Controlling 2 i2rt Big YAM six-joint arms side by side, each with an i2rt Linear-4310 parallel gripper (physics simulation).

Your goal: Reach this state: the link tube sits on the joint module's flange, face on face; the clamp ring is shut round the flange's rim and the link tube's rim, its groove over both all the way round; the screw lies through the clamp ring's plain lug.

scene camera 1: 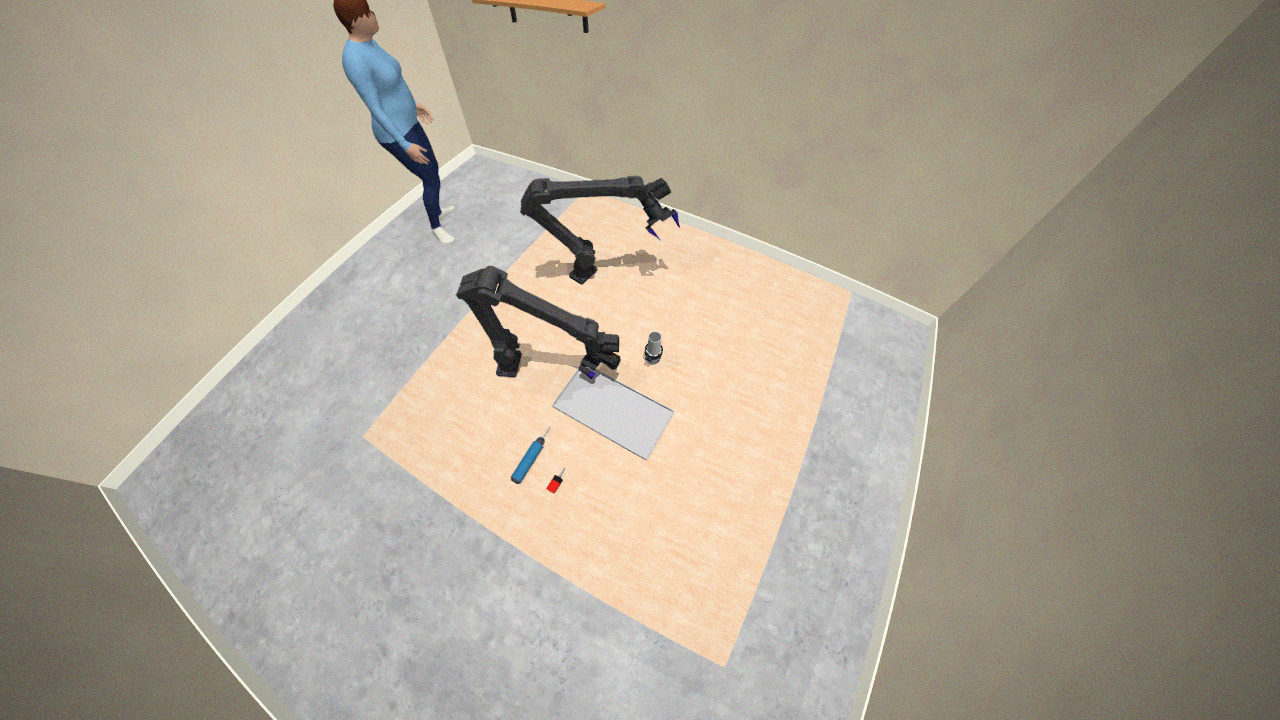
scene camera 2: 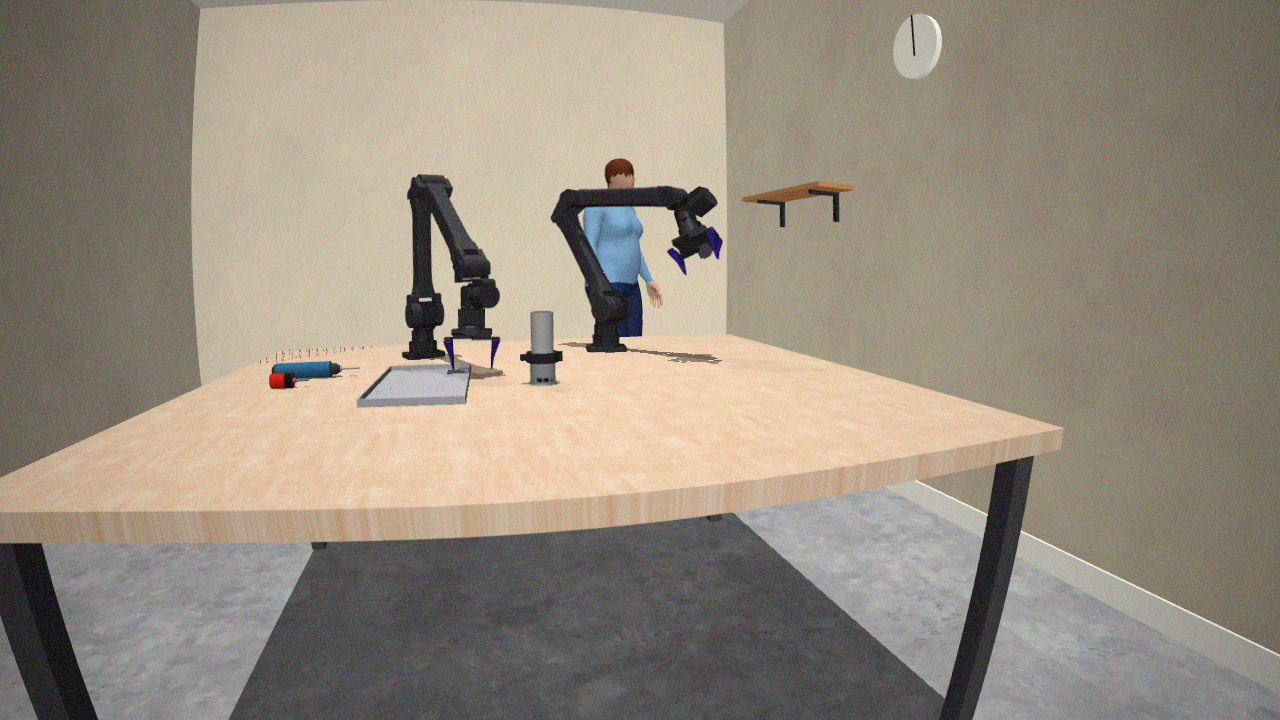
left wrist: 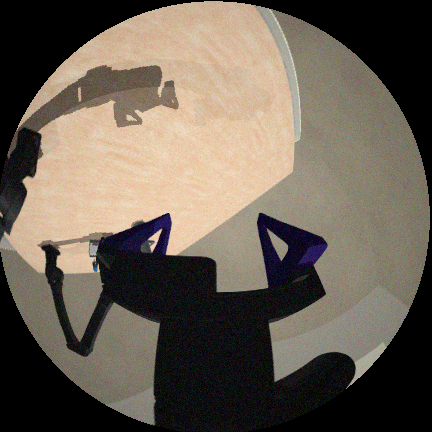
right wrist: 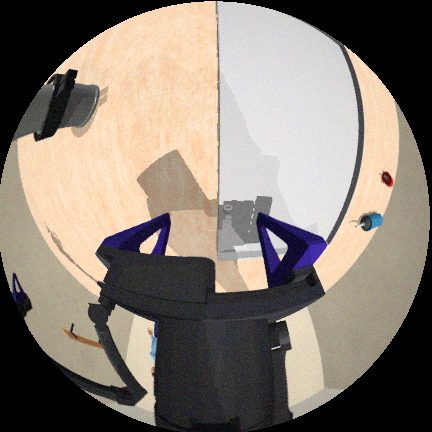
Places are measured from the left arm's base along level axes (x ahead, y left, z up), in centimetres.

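Pixels of known places: left gripper, fingertip midpoint: [scene camera 1: 670, 234] [scene camera 2: 701, 266] [left wrist: 213, 217]; right gripper, fingertip midpoint: [scene camera 1: 597, 369] [scene camera 2: 472, 369] [left wrist: 101, 241] [right wrist: 213, 216]; left arm's base, link origin: [scene camera 1: 583, 273] [scene camera 2: 606, 350]; right arm's base, link origin: [scene camera 1: 509, 364] [scene camera 2: 423, 356] [left wrist: 50, 249].
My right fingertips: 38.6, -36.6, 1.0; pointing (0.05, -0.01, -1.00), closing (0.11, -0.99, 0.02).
For each thing: its top centre in the pictures, then the offset to it from my right fingertips, as dx, dy, dz. "spot": a spot on its surface instead.
- link tube, top centre: [scene camera 2: 541, 311] [scene camera 1: 655, 336] [left wrist: 147, 256] +14.8, +18.2, +15.0
- joint module, top centre: [scene camera 2: 542, 355] +14.8, +18.2, +5.3
- black clamp ring, surface spot: [scene camera 2: 541, 357] spot: +18.4, +18.1, +5.3
- small grey screw, top centre: [right wrist: 228, 222] -0.2, -1.6, +0.4
- tray, top centre: [right wrist: 324, 101] [scene camera 2: 421, 378] [scene camera 1: 612, 408] +15.5, -9.8, +0.6
- blue screwdriver, top centre: [scene camera 2: 315, 361] [right wrist: 374, 225] [scene camera 1: 530, 451] +3.3, -41.7, +3.1
- short red-handled driver, top centre: [scene camera 2: 289, 373] [scene camera 1: 556, 478] +16.7, -43.2, +2.4
The link tube [scene camera 1: 655, 339] [scene camera 2: 541, 331] [right wrist: 31, 117] stands upright above the joint module [scene camera 2: 542, 374] [right wrist: 84, 104]. The black clamp ring [scene camera 1: 653, 356] [scene camera 2: 541, 357] [right wrist: 59, 105] surrounds their joint; its groove fit and whether it is fully shut cannot be told. A small grey screw [right wrist: 228, 207] is in the tray [scene camera 1: 617, 416] [scene camera 2: 411, 402] [right wrist: 300, 100] near its edge. My right gripper [scene camera 2: 471, 368] [right wrist: 213, 216] is open low over the tray's edge, with the screw below and between its fingertips in the right wrist view. My left gripper [scene camera 1: 667, 231] [scene camera 2: 701, 265] [left wrist: 213, 217] is open and empty, high above the table.
A blue screwdriver [scene camera 1: 528, 461] [scene camera 2: 304, 368] [right wrist: 372, 221] and a short red-handled driver [scene camera 1: 554, 484] [scene camera 2: 281, 380] [right wrist: 387, 178] lie beyond the tray, away from the tube. A person [scene camera 1: 386, 89] [scene camera 2: 619, 237] stands behind the arms. A wall shelf [scene camera 2: 798, 192] is at the right.
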